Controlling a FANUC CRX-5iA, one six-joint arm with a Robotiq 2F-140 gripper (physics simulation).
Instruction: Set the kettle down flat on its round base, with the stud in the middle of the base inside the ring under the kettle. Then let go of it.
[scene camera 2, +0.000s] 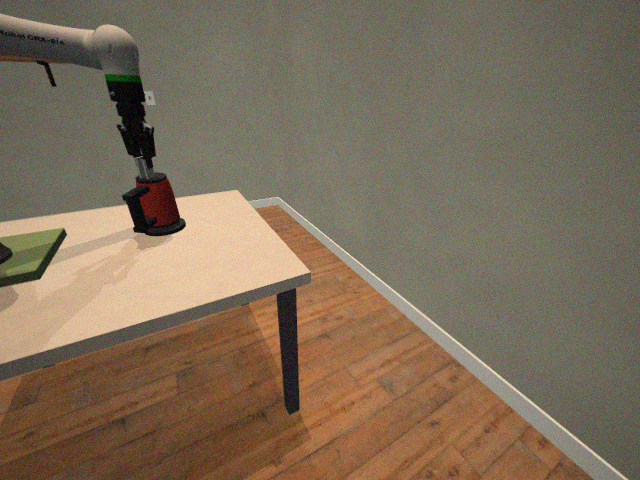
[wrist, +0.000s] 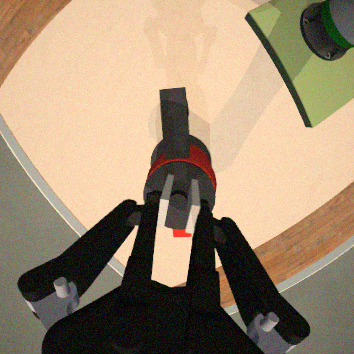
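Observation:
My gripper: (scene camera 2: 147, 177), also (wrist: 180, 187).

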